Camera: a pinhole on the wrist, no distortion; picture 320 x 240 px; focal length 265.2 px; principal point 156.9 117.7 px. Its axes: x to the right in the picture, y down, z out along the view. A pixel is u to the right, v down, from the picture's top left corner.
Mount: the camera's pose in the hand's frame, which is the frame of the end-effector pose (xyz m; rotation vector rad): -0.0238 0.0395 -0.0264 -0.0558 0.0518 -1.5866
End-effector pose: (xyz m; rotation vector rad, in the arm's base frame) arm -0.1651 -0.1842 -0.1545 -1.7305 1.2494 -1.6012
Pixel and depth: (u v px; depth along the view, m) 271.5 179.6 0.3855
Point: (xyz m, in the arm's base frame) 0.1994 -0.2823 -0.0759
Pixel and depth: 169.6 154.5 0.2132
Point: -0.0009 -0.2585 -0.2068
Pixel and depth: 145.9 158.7 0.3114
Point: 0.0815 -0.3139 -0.2327
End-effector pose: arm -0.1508 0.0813 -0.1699 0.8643 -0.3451 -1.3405
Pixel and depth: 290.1 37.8 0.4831
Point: -0.6376 0.0549 0.0281
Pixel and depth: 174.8 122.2 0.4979
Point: -0.4579 -0.0976 0.1381
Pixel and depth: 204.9 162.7 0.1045
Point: -0.1879 0.0539 -0.1052
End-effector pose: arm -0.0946 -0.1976 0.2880 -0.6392 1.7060 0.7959
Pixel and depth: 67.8 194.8 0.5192
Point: -0.0075 0.3059 0.0822
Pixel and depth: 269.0 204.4 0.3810
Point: 0.1744 -0.0091 0.0830
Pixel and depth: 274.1 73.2 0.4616
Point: 0.3123 0.0436 0.2485
